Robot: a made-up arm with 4 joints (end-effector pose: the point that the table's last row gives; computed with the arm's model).
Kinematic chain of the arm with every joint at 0, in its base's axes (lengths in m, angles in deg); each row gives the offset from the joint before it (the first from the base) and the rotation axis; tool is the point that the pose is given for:
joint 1: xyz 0 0 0.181 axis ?
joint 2: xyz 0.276 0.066 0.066 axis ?
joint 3: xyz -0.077 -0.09 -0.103 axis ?
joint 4: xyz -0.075 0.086 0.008 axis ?
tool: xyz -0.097 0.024 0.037
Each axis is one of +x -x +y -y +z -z.
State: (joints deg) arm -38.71 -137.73 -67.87 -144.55
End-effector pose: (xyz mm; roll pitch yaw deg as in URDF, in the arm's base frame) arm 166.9 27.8 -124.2 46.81 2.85 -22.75
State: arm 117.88 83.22 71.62 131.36
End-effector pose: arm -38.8 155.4 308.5 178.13 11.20 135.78
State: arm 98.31 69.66 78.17 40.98
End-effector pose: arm -22.5 248.2 252.8 -168.62 -16.96 -136.28
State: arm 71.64 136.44 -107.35 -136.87
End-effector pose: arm 252.8 173.9 374.0 -11.56 -57.23 138.99
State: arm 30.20 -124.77 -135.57 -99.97
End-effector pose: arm 522.2 79.9 261.3 -165.83 -20.79 -144.47
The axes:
joint 1: -y
joint 2: -z
joint 3: +x
joint 4: +z

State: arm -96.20 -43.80 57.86 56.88
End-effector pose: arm -19.1 -175.4 -13.7 130.44 9.33 45.17
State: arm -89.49 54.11 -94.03 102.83
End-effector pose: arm -25.0 164.8 30.7 145.26 -10.20 171.84
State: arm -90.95 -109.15 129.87 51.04
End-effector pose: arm -54.2 -106.6 -303.3 -137.97 15.93 51.98
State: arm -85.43 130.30 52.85 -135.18
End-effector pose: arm 122.1 144.3 -96.3 48.34 10.28 123.94
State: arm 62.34 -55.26 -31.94 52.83
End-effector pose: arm 94.9 -149.3 338.2 -89.45 22.51 72.66
